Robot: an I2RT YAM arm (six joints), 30 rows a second.
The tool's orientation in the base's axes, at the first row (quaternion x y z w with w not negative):
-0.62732 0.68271 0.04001 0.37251
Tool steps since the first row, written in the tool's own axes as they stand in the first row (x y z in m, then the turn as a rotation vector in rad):
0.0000 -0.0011 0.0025 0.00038 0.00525 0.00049
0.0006 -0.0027 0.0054 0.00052 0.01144 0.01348
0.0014 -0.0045 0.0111 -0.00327 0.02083 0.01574
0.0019 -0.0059 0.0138 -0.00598 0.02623 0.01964
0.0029 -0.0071 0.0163 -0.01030 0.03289 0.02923
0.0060 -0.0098 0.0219 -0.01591 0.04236 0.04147
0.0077 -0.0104 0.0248 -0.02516 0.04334 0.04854
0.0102 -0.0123 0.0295 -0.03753 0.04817 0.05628
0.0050 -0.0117 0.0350 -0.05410 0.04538 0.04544
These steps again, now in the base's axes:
0.0021 0.0011 -0.0013 -0.00440 0.00104 -0.00273
0.0049 0.0018 -0.0031 -0.00393 0.00901 -0.01471
0.0092 0.0037 -0.0069 -0.01146 0.01529 -0.01809
0.0117 0.0044 -0.0086 -0.01463 0.02070 -0.02161
0.0140 0.0046 -0.0104 -0.01642 0.03067 -0.02884
0.0191 0.0044 -0.0151 -0.01956 0.04369 -0.03842
0.0211 0.0044 -0.0178 -0.01779 0.05523 -0.03874
0.0251 0.0044 -0.0218 -0.01932 0.07051 -0.03939
0.0267 0.0117 -0.0231 -0.02289 0.07796 -0.02118

